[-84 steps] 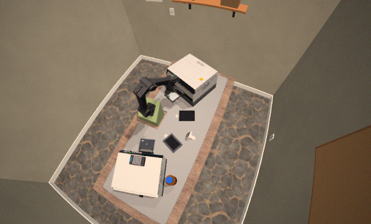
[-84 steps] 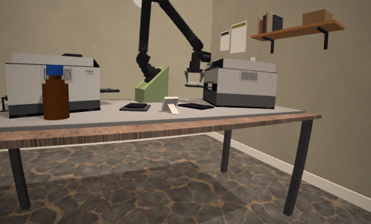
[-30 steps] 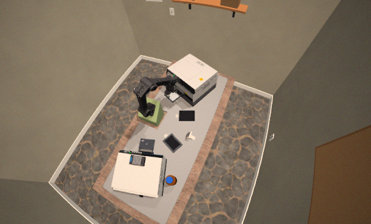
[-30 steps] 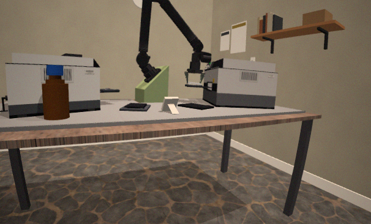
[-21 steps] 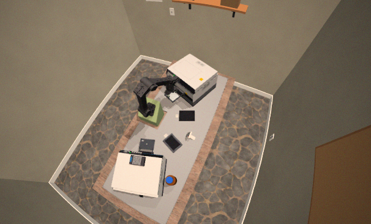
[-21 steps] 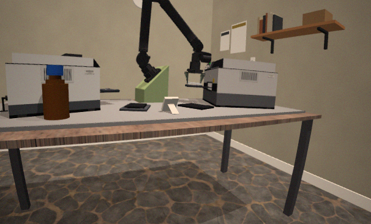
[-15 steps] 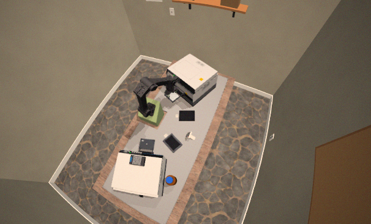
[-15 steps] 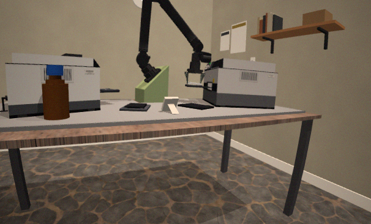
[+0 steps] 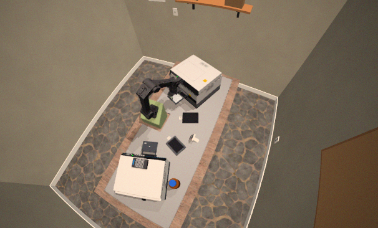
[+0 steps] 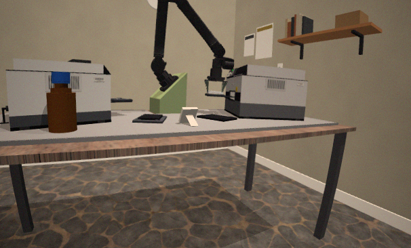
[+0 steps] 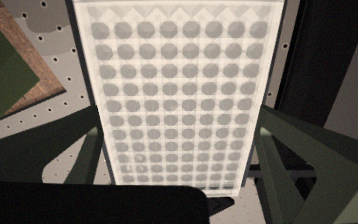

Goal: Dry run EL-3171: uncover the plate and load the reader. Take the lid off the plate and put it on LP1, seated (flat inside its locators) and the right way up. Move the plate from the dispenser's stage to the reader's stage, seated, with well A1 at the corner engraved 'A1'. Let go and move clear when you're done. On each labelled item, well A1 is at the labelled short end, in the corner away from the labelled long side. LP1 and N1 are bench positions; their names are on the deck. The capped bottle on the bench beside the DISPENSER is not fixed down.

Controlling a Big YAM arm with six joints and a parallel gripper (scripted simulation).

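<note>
Right now my hand is right at the lidded white well plate. Also, from my hand: black pad: 220 mm ahead, 120 mm below, 100 mm to the right; then dark lid: 420 mm to the right, 220 mm ahead, 110 mm below; then grey pad: 420 mm to the right, 220 mm ahead, 120 mm below.
</note>
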